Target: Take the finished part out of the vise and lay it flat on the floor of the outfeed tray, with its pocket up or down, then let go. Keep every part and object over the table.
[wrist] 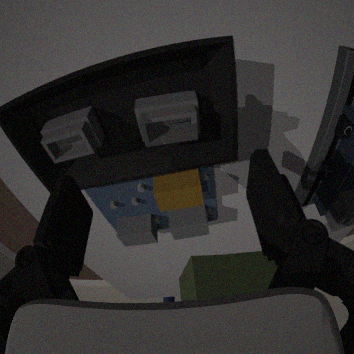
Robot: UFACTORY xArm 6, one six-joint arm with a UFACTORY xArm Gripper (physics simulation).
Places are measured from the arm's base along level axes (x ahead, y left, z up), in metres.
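Pixels of known places: gripper, fingertip midpoint: (161, 183).
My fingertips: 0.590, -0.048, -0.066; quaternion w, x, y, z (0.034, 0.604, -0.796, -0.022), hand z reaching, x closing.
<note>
Ahead of a thing's pixels: the offset from my fingertips to its top centre, as dx, dy, dz. "spot": to the spot under its first point.
My gripper (161, 183) is open, with its dark fingers wide apart and nothing between them. Beyond the fingertips is the dark outfeed tray (150, 172). Inside it are two grey parts. The right grey part @(-0.042, +0.008, -0.101) (166, 104) sits apart from the fingers; its pocket opening shows on the face toward the bottom of the view. The left grey part @(-0.012, +0.110, -0.101) (72, 121) sits at a slant near the tray's left end, with its opening also showing. Whether either lies fully flat is hard to tell in the dim light. I cannot identify the vise for certain.
A blue plate @(spot: -0.132, +0.153, -0.140) (104, 194) with small pegs, an orange block @(-0.150, +0.042, -0.104) (179, 191) and two grey blocks @(-0.221, +0.147, -0.104) (136, 229) @(-0.239, +0.060, -0.104) (189, 223) is below the tray in view. A green block (232, 275) is near the right finger. A grey-edged, dark blue object @(spot: -0.089, -0.196, -0.137) (334, 90) stands at the right.
</note>
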